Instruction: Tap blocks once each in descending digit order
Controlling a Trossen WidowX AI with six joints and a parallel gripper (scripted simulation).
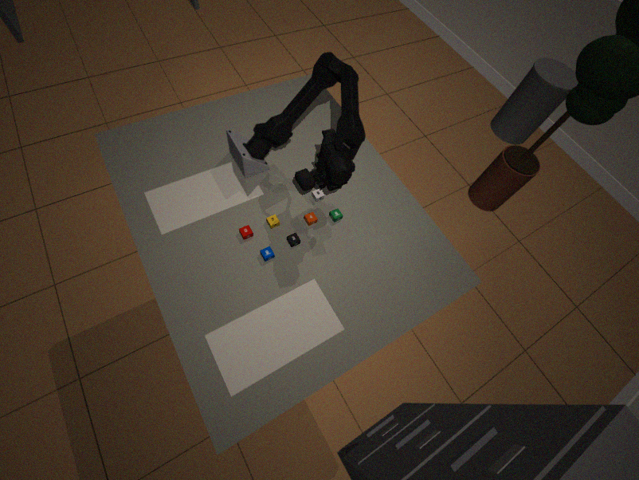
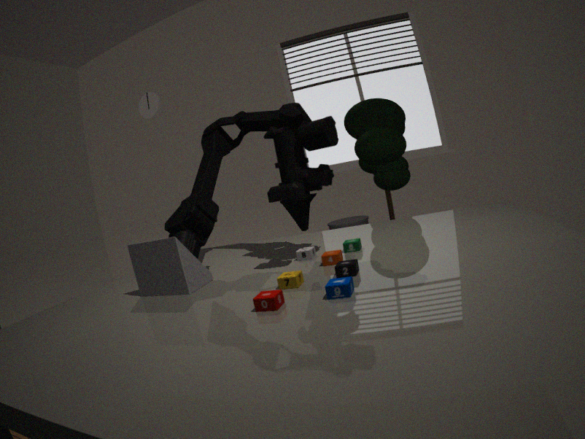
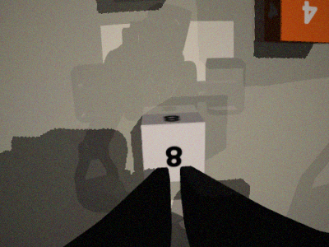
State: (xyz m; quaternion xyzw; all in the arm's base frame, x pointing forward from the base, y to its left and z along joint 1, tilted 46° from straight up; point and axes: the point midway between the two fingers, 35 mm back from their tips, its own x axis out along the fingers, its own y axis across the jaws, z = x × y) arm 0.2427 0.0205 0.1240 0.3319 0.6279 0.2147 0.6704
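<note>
Now: gripper tip 50 mm above the white block and 10 mm past it. From my gripper tip the other things lie so: green block (90 mm ahead, 50 mm below); orange block (80 mm to the right, 50 mm below, 50 mm ahead); yellow block (190 mm to the right, 50 mm below, 10 mm behind).
</note>
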